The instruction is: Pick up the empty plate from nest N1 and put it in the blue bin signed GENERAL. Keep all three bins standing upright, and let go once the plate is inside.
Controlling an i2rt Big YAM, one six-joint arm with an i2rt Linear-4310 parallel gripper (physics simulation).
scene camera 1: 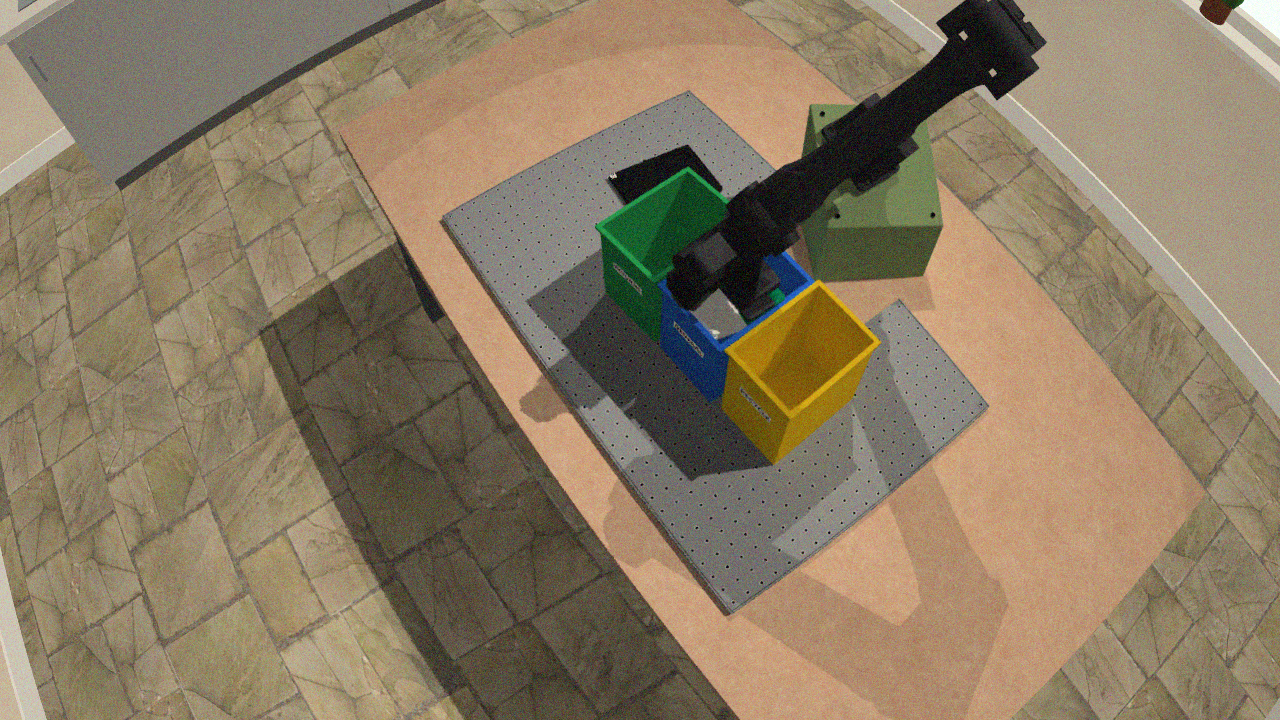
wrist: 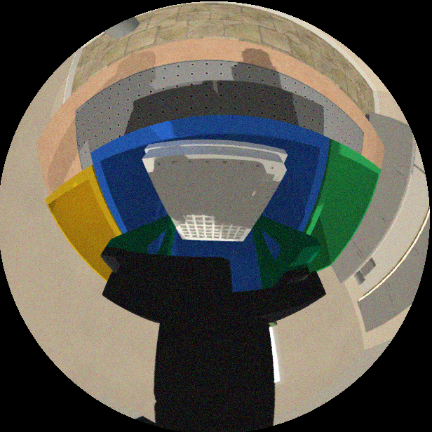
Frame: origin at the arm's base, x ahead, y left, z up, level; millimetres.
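Where they show: gripper, between the fingertips: (scene camera 1: 733, 302).
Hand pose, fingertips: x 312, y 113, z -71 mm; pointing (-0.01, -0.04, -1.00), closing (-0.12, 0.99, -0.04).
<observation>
Each offset is from my fingertips to the centre of the thing. "*": to the spot under its first point. Level surfaces: height alone.
The plate {15 mm ahead, 2 mm left, 9 mm up} (scene camera 1: 715, 312) (wrist: 215, 185), pale grey with a grid of wells showing at its near end, is held between the green fingers of my gripper (scene camera 1: 742, 311) (wrist: 213, 217). It is over the opening of the blue bin {* 75 mm ahead, 46 mm left, 66 mm down} (scene camera 1: 702, 372) (wrist: 220, 126), partly within its rim in the scene view. My gripper is shut on the plate. The blue bin stands upright; its sign is too blurred to read surely. The lower inside of the bin is partly hidden by the plate and the gripper. I cannot make out nest N1.
The green bin {* 107 mm ahead, 121 mm right, 106 mm down} (scene camera 1: 628, 308) (wrist: 352, 200) and the yellow bin {33 mm back, 129 mm left, 40 mm down} (scene camera 1: 827, 394) (wrist: 80, 215) stand upright on either side of the blue bin, on the grey perforated board {130 mm down} (scene camera 1: 680, 537) (wrist: 195, 70). A black flat object {77 mm back, 330 mm right, 123 mm down} (scene camera 1: 662, 171) lies behind the green bin. A green block (scene camera 1: 872, 255) stands behind the bins.
</observation>
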